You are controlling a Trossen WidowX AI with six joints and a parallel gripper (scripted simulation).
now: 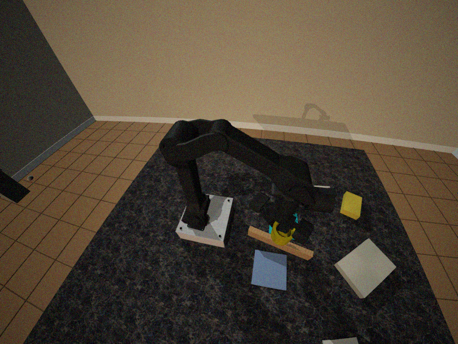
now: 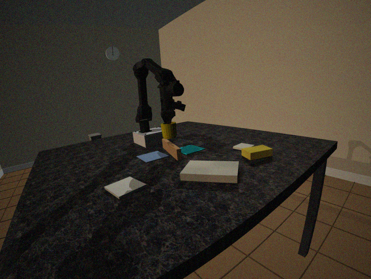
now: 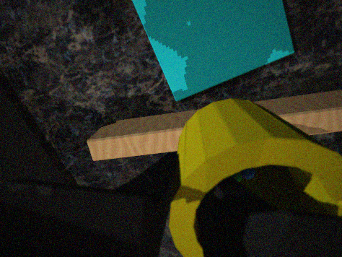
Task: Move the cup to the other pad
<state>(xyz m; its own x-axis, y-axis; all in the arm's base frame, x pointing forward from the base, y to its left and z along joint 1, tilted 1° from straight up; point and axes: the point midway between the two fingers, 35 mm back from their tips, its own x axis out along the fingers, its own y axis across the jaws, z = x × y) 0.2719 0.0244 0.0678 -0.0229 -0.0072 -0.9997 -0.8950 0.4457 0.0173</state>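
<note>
The wooden block is 30 mm ahead of my gripper tip, 20 mm to the right of it and 90 mm below it. The rest, counted from my gripper tip: yellow cup 20 mm ahead, 10 mm to the right; then grey-blue pad 10 mm ahead, 110 mm to the right, 110 mm below; then white slab 340 mm ahead, 40 mm to the right, 90 mm below.
</note>
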